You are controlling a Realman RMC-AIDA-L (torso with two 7-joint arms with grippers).
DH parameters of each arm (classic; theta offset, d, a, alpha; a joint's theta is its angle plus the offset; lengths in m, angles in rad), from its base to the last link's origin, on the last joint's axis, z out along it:
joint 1: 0 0.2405 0 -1.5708
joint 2: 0 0 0 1.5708
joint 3: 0 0.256 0 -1.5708
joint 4: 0 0 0 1.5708
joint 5: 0 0.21 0 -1.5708
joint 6: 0 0 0 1.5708
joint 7: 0 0.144 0 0
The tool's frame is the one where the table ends.
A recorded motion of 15 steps. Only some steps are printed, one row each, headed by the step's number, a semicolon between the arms.
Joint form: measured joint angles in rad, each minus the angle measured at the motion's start. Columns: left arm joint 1, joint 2, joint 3, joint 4, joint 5, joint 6, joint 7; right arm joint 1, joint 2, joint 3, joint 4, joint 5, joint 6, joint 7.
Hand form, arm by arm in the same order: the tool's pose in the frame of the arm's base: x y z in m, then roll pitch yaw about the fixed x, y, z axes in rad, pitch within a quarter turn. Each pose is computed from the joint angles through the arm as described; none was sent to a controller.
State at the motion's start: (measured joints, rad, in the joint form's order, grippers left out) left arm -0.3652 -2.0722 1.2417 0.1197 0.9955 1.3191 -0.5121; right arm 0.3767 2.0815 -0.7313 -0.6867 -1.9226 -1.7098 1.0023
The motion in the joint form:
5: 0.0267 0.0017 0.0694 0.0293 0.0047 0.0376 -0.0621; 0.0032 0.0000 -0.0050 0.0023 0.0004 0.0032 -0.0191
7: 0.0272 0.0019 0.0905 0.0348 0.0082 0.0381 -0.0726; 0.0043 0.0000 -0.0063 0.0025 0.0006 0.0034 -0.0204
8: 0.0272 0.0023 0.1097 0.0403 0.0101 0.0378 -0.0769; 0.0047 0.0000 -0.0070 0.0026 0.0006 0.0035 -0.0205
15: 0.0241 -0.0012 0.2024 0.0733 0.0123 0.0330 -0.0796; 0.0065 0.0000 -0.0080 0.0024 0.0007 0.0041 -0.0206
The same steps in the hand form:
5: -0.3151 0.2568 -0.0662 -2.5549 -0.7018 0.1740; 0.2817 0.2789 0.0028 -2.8574 0.5361 -0.0354
7: -0.3137 0.2551 -0.0685 -2.5827 -0.6966 0.1825; 0.2813 0.2792 0.0026 -2.8577 0.5354 -0.0330
8: -0.3125 0.2539 -0.0703 -2.6025 -0.6890 0.1834; 0.2812 0.2793 0.0025 -2.8583 0.5351 -0.0326
15: -0.3036 0.2499 -0.0800 -2.6769 -0.6515 0.1575; 0.2807 0.2798 0.0024 -2.8585 0.5344 -0.0305

